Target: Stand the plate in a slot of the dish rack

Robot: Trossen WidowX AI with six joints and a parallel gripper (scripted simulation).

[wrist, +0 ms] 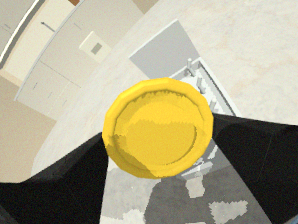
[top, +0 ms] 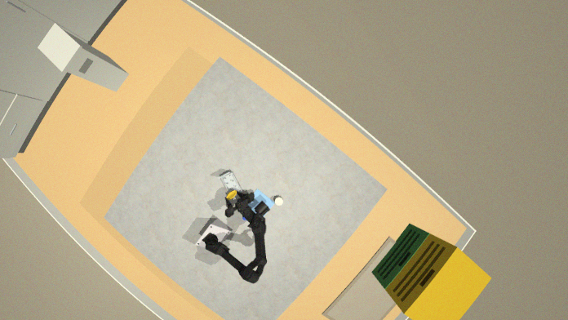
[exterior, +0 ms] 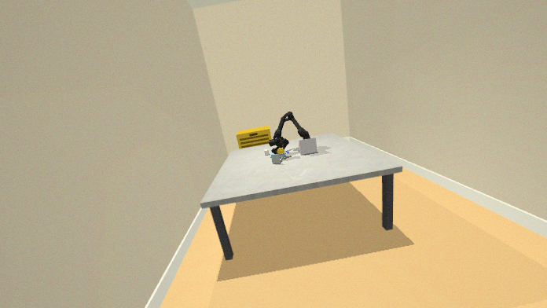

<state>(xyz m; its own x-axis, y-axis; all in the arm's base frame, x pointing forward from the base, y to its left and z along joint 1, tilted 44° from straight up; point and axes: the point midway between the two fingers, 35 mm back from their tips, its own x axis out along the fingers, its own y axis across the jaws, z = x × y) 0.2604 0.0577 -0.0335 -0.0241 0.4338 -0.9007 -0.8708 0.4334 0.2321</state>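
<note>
My gripper tip is 50 mm above the dish rack, 40 mm to the right of it and 30 mm short of it. Round my gripper tip: white cup (220 mm to the right, 160 mm ahead, 40 mm below); light blue mat (160 mm to the right, 70 mm below, 50 mm ahead); yellow plate (10 mm to the right).
</note>
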